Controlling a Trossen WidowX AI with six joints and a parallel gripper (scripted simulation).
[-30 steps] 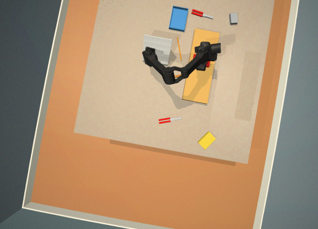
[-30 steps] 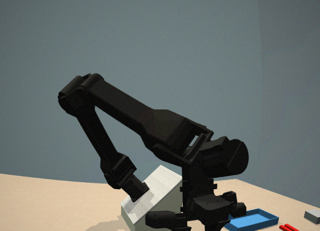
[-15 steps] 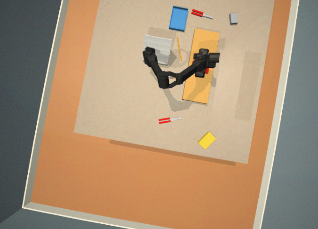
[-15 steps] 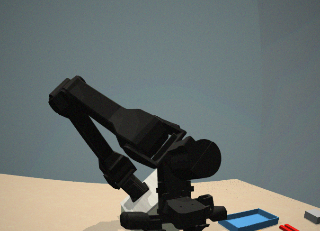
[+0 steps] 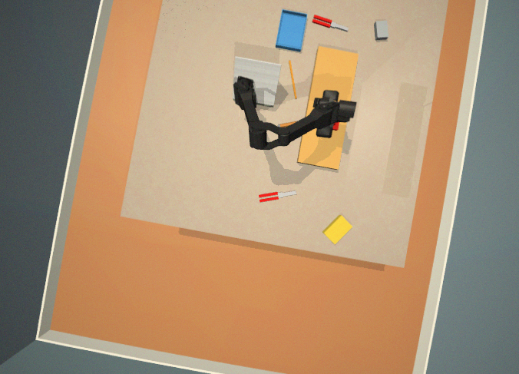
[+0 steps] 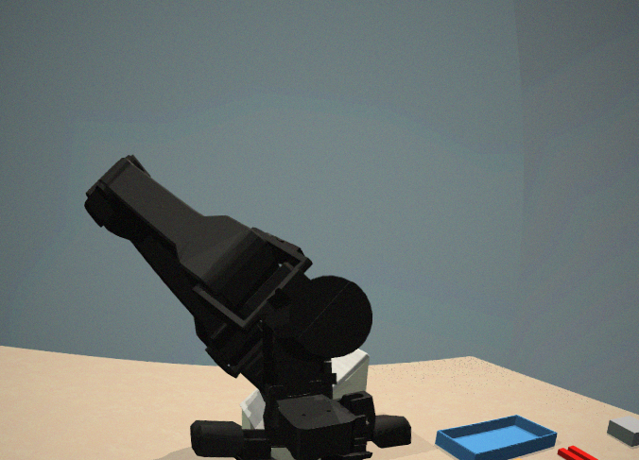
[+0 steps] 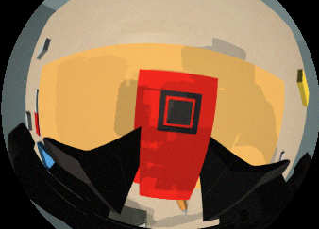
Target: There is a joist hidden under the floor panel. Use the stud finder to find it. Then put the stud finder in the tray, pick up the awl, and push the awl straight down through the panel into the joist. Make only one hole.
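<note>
My gripper tip is now 37 cm to the right of the blue tray, 24 cm past it and 5 cm above it. Round my gripper tip: red stud finder: 2 cm above, 1 cm ahead; then awl: 18 cm behind, 6 cm to the right, 6 cm below; then thin orange stick: 19 cm behind, 15 cm to the left, 6 cm below.
</note>
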